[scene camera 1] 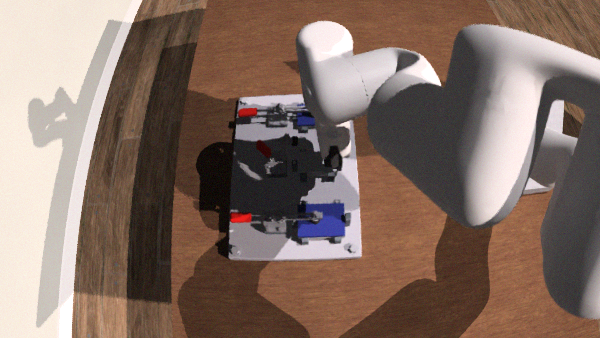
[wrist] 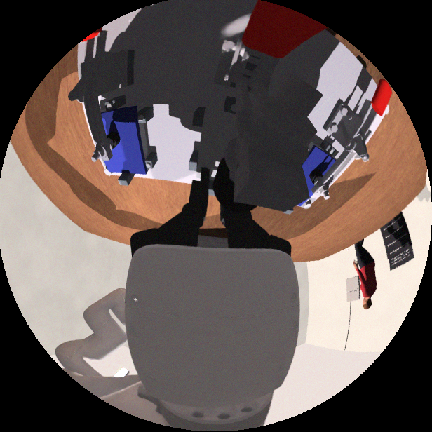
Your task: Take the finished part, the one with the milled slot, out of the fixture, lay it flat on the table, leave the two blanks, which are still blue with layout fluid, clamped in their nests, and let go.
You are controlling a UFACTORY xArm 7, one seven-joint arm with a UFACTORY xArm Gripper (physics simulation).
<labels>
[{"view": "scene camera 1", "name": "gripper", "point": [332,159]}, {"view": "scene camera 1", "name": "blue blank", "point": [333,224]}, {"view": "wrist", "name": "gripper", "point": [214,179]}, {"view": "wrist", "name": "blue blank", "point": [128,156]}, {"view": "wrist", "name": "blue blank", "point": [317,158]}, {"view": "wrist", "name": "clamp bar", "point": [262,165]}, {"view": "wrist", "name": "fixture plate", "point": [175,59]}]
</labels>
